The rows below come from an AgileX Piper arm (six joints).
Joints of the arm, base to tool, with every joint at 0 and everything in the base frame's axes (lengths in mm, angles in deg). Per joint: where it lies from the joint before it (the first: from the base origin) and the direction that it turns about. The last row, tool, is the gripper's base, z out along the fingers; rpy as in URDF.
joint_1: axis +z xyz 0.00 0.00 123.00
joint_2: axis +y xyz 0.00 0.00 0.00
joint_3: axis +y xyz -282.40 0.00 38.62
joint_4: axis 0.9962 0 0.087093 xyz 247.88 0.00 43.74
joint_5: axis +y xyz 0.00 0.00 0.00
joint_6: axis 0.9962 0 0.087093 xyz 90.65 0.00 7.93
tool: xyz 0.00 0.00 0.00 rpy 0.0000 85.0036 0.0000
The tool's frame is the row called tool.
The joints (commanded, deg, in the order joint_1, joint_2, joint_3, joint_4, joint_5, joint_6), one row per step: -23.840 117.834 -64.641 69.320 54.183 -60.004; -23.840 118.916 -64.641 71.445 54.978 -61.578; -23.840 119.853 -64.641 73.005 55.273 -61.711; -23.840 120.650 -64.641 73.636 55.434 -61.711; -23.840 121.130 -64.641 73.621 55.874 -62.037; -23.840 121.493 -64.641 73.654 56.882 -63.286; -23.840 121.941 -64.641 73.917 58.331 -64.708; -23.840 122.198 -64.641 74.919 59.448 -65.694; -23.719 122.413 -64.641 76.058 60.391 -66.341; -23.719 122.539 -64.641 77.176 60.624 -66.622; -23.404 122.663 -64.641 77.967 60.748 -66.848; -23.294 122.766 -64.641 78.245 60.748 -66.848; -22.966 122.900 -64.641 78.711 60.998 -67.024; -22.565 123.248 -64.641 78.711 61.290 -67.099; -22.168 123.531 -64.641 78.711 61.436 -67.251
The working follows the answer.
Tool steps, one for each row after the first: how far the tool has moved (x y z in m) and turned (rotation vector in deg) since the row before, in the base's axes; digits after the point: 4 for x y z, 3 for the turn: 0.0016 0.0010 -0.0046 1.599 -0.553 -0.134; 0.0014 0.0004 -0.0045 1.470 0.360 -0.930; 0.0004 0.0002 -0.0045 0.816 0.561 -0.390; -0.0004 0.0006 -0.0027 0.381 0.210 0.467; -0.0006 0.0012 -0.0014 0.389 -0.556 1.298; -0.0007 0.0017 -0.0013 0.844 -0.701 1.455; 0.0004 0.0012 0.0002 1.116 -0.773 0.404; 0.0008 0.0017 0.0005 1.182 -0.620 0.112; 0.0011 0.0001 0.0003 0.725 -0.382 -0.610; 0.0012 0.0020 0.0000 0.479 -0.254 -0.130; 0.0004 0.0007 -0.0004 0.194 0.028 -0.112; 0.0008 0.0023 -0.0002 0.426 -0.146 0.189; 0.0002 0.0029 -0.0019 0.334 0.230 0.608; 0.0003 0.0027 -0.0017 0.155 0.132 0.556
Tool pose at each row, in the base's axes (x y z in m, rotation vector in deg; rounded; the steps above come from the unrounded poses): 0.3623 -0.0846 0.1254 17.144 142.177 59.330; 0.3640 -0.0836 0.1208 17.472 140.907 61.245; 0.3653 -0.0832 0.1163 19.262 140.154 62.744; 0.3658 -0.0830 0.1118 20.334 140.091 63.657; 0.3654 -0.0825 0.1091 20.032 140.296 64.350; 0.3648 -0.0812 0.1077 18.250 140.186 65.324; 0.3641 -0.0795 0.1063 16.321 139.766 66.910; 0.3644 -0.0783 0.1065 15.672 138.683 68.368; 0.3652 -0.0766 0.1070 15.488 137.562 69.790; 0.3663 -0.0765 0.1073 16.165 136.585 70.356; 0.3675 -0.0745 0.1073 16.292 136.051 70.847; 0.3679 -0.0738 0.1069 16.502 135.920 71.037; 0.3687 -0.0715 0.1067 16.319 135.639 71.622; 0.3689 -0.0685 0.1047 15.882 135.903 72.338; 0.3692 -0.0658 0.1031 15.380 136.160 72.800

